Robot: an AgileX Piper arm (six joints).
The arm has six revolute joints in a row. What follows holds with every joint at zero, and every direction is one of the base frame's. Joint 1 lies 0.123 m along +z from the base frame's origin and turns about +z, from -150 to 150 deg. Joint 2 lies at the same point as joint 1 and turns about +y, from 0 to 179.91 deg. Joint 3 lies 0.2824 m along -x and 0.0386 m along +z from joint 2 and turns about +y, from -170 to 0 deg. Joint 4 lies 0.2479 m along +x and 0.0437 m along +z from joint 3 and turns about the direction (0.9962, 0, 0.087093), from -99.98 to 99.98 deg. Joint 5 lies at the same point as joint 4 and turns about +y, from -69.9 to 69.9 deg. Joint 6 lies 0.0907 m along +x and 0.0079 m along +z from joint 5 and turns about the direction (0.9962, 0, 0.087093), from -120 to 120 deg. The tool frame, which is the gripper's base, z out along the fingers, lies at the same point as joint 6; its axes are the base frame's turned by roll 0, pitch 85 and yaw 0 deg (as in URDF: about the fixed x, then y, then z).
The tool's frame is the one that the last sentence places.
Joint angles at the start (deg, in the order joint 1, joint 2, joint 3, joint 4, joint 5, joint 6):
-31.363, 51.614, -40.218, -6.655, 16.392, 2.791
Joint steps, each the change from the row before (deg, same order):
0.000, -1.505, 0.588, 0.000, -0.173, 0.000
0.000, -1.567, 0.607, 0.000, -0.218, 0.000
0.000, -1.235, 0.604, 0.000, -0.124, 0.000
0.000, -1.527, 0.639, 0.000, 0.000, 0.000
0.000, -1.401, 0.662, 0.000, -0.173, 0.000
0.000, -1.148, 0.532, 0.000, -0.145, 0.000
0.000, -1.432, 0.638, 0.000, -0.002, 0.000
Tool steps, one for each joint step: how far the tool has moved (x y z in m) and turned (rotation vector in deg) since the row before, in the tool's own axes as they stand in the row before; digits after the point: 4 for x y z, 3 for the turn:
0.0006, -0.0001, -0.0059, 0.049, -1.088, 0.030
0.0006, -0.0001, -0.0061, 0.050, -1.175, 0.031
0.0012, 0.0000, -0.0046, 0.034, -0.753, 0.020
0.0012, -0.0001, -0.0057, 0.056, -0.886, 0.028
0.0013, 0.0000, -0.0051, 0.038, -0.910, 0.023
0.0010, 0.0000, -0.0041, 0.032, -0.759, 0.019
0.0014, -0.0001, -0.0051, 0.050, -0.794, 0.025

